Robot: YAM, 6 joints.
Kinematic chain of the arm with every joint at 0, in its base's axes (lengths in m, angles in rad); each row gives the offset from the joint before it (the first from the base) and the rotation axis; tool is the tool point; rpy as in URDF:
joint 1: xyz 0 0 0.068 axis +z
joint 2: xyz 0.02 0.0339 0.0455 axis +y
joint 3: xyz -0.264 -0.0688 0 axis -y
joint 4: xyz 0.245 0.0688 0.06 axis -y
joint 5: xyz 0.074 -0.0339 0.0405 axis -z
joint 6: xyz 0.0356 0 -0.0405 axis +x
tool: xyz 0 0 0 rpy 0 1.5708 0
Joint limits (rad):
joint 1: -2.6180..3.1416
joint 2: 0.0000..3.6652
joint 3: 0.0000..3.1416
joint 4: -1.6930..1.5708
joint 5: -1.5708..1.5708
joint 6: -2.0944..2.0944
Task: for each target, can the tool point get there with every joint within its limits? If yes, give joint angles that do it. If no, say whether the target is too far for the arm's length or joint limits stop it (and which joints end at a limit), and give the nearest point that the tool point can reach.
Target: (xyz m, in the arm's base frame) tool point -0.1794 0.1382 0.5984
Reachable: yes | joints 2.4278 1.3226 1.8881 -0.1104 -0.3733 0.1250
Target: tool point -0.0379 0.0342 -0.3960
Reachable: no: joint limits stop it (at a limit: joint 2) | nearest point -0.0600 0.0542 -0.3391 | short by 0.064 m
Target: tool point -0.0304 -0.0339 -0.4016
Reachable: no: joint limits stop it (at a limit: joint 2) | nearest point -0.0528 -0.0589 -0.3382 | short by 0.072 m
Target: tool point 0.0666 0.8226 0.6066
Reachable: no: too far | nearest point 0.0447 0.5519 0.4403 | short by 0.318 m
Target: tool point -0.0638 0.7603 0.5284
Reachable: no: too far | nearest point -0.0474 0.5644 0.4186 | short by 0.225 m
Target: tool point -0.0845 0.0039 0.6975
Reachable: yes | joints 0.2243 1.1206 2.2854 0.6879 -0.6857 -1.1007
